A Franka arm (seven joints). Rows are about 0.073 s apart.
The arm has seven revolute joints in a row. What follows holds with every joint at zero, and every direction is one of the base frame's.
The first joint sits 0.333 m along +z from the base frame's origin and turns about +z.
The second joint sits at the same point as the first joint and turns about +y.
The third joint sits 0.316 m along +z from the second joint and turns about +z.
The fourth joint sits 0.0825 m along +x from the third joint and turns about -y.
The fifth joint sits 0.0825 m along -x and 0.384 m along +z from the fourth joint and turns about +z.
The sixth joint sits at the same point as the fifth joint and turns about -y.
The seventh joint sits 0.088 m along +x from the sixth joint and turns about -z.
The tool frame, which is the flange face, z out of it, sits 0.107 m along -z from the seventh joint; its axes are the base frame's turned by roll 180, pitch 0 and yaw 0 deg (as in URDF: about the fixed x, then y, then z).
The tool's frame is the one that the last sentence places.
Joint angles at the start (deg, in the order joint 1, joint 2, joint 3, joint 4, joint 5, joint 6, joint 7):
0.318, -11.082, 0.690, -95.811, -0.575, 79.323, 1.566
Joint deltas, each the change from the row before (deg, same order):
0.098, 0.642, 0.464, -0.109, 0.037, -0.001, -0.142
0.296, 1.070, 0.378, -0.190, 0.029, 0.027, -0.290
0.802, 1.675, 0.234, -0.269, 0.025, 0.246, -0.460
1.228, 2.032, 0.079, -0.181, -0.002, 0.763, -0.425
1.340, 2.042, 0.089, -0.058, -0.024, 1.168, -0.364
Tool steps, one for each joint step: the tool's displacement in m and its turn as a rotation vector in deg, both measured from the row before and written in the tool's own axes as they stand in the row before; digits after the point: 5 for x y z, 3 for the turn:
0.00404, -0.00531, 0.00576, -0.117, -0.743, -0.701
0.00684, -0.00622, 0.00965, -0.120, -1.223, -0.970
0.01100, -0.00928, 0.01461, -0.141, -1.683, -1.513
0.01409, -0.01160, 0.01596, -0.187, -1.432, -1.747
0.01475, -0.01279, 0.01464, -0.243, -0.914, -1.797

